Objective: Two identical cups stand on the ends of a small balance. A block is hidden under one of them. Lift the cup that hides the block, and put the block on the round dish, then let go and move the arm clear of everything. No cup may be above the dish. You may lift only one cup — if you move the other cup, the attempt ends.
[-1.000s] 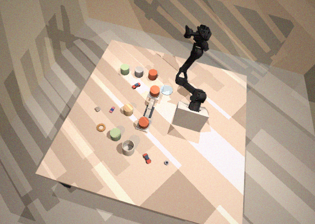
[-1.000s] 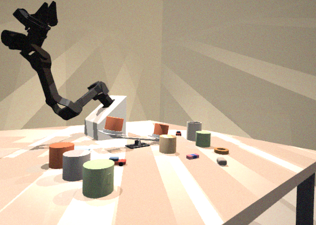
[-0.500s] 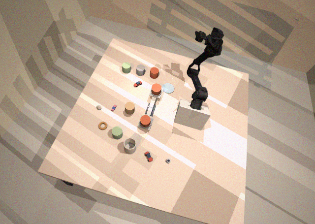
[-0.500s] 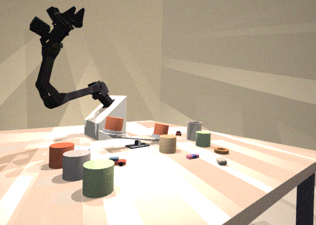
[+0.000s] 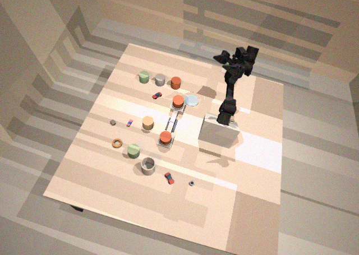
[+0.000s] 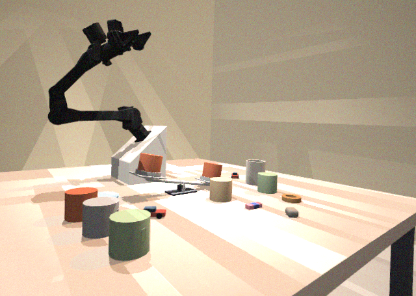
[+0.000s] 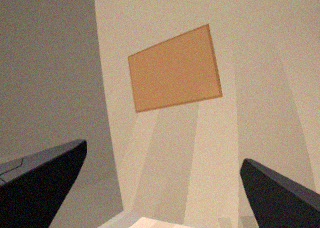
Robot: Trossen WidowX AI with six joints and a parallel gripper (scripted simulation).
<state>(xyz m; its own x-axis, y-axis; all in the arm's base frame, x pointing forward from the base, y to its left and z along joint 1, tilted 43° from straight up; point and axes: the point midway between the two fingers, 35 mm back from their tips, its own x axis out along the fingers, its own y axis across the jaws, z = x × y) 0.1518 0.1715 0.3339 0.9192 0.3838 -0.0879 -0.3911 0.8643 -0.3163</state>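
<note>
My gripper tip is 20 cm short of the grey block, 17 cm to the right of it and 53 cm above it. The rest, counted from my gripper tip: small balance (18 cm ahead, 4 cm to the left, 54 cm below); then tan cylinder (31 cm ahead, 8 cm to the left, 54 cm below); then pale blue round dish (6 cm ahead, 19 cm to the right, 57 cm below).
</note>
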